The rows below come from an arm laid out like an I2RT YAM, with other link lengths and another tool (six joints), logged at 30 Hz.
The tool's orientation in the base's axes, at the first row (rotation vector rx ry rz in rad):
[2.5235, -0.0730, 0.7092]
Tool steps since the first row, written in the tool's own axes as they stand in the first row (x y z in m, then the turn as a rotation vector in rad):
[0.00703, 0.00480, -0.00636, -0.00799, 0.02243, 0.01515]
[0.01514, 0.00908, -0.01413, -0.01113, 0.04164, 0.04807]
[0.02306, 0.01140, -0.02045, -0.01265, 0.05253, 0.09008]
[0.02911, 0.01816, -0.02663, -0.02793, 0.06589, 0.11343]
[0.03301, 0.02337, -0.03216, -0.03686, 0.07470, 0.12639]
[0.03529, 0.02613, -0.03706, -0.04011, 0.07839, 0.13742]
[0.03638, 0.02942, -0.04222, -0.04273, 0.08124, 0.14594]
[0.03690, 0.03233, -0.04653, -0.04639, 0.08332, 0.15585]
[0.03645, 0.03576, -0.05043, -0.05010, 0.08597, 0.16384]
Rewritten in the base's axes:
[0.00217, -0.00044, 0.01039, -0.00386, -0.02756, -0.00468]
[0.00470, 0.00035, 0.02212, 0.00544, -0.06066, -0.02143]
[0.00811, 0.00211, 0.03177, 0.02197, -0.09088, -0.04787]
[0.00916, -0.00020, 0.04245, 0.01737, -0.11523, -0.06640]
[0.00895, -0.00166, 0.05086, 0.01417, -0.12999, -0.07626]
[0.00809, -0.00146, 0.05687, 0.01590, -0.13888, -0.08425]
[0.00599, -0.00168, 0.06271, 0.01714, -0.14576, -0.09047]
[0.00387, -0.00204, 0.06747, 0.01829, -0.15274, -0.09858]
[0.00100, -0.00313, 0.07169, 0.01837, -0.15928, -0.10505]

